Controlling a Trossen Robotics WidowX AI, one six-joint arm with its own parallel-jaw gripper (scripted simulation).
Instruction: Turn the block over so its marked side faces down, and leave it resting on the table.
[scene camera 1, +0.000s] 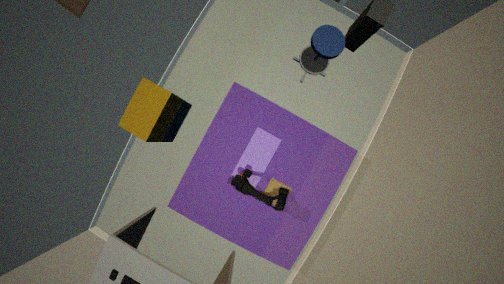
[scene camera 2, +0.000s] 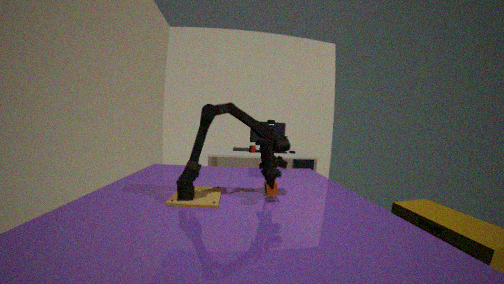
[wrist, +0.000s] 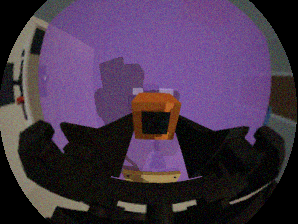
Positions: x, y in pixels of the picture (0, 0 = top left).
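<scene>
A block (wrist: 155, 115) is in my grasp, and it is my gripper (wrist: 154, 115) that holds it.
</scene>
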